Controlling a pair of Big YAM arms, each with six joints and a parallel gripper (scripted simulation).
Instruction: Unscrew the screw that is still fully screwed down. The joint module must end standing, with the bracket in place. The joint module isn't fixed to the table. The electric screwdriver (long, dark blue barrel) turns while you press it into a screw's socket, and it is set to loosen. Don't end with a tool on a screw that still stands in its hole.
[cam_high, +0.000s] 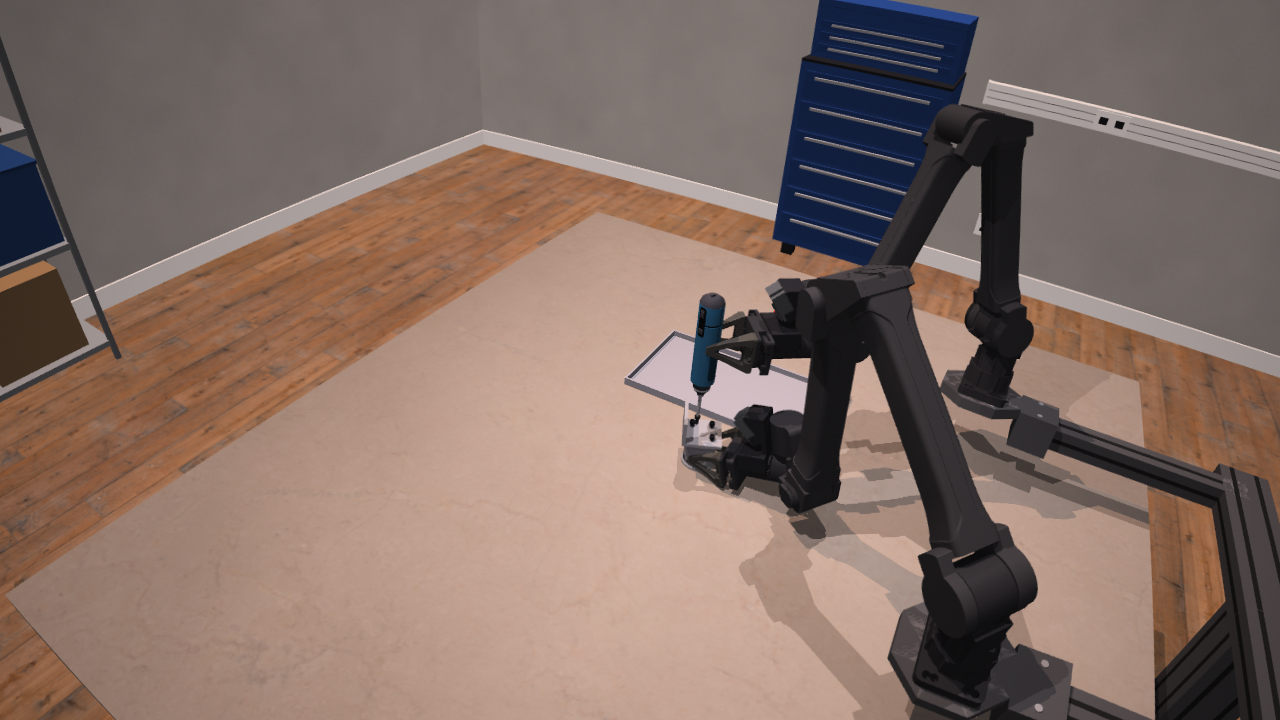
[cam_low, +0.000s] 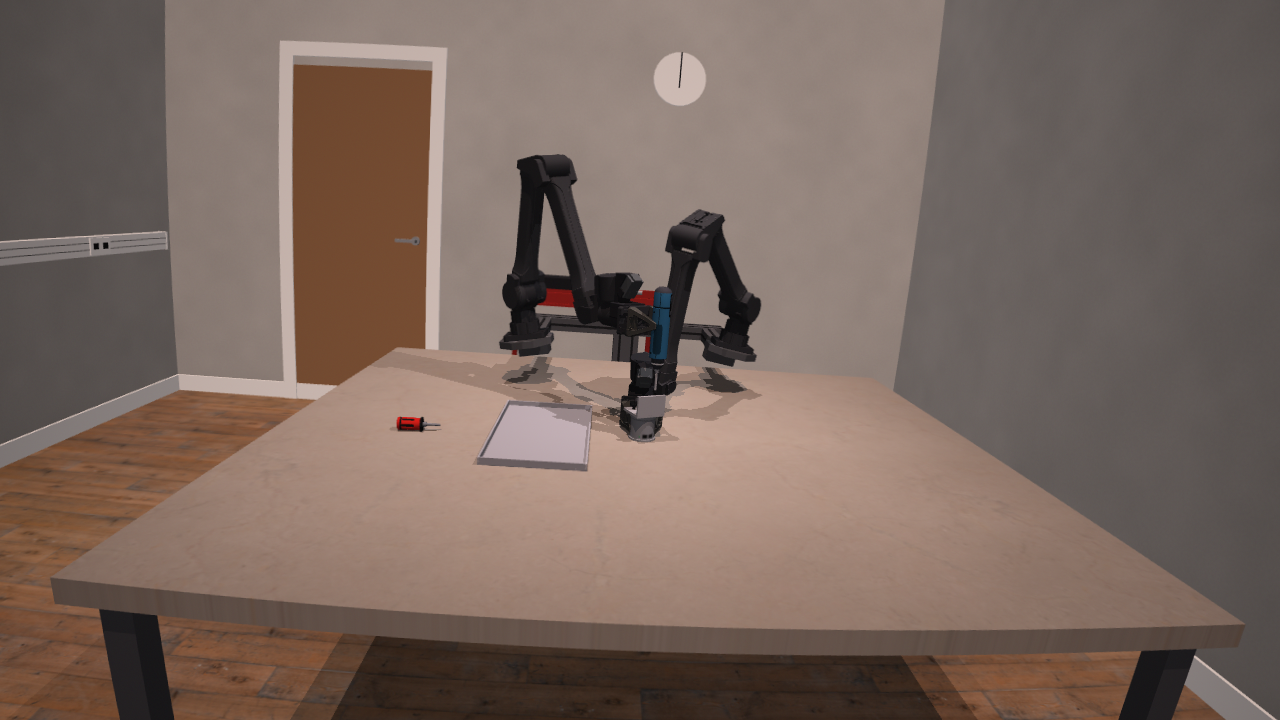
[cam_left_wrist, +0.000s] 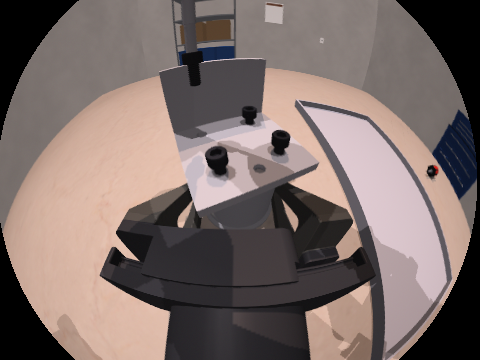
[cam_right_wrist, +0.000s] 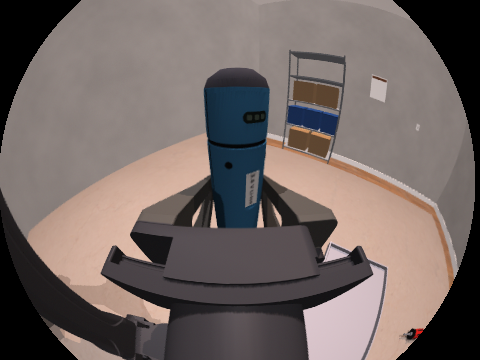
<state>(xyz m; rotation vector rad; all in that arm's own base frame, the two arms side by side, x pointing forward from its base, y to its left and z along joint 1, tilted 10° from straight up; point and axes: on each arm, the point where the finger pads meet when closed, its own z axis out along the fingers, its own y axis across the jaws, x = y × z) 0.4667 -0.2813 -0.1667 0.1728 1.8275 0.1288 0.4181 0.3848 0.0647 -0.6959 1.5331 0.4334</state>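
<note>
Right now the joint module is 1 cm above my left hand. From my left hand the other things lie so: flat grey tray 23 cm to the right, 2 cm below; then red-handled screwdriver 51 cm to the right, 1 cm below; then grey l-shaped bracket 5 cm above.
</note>
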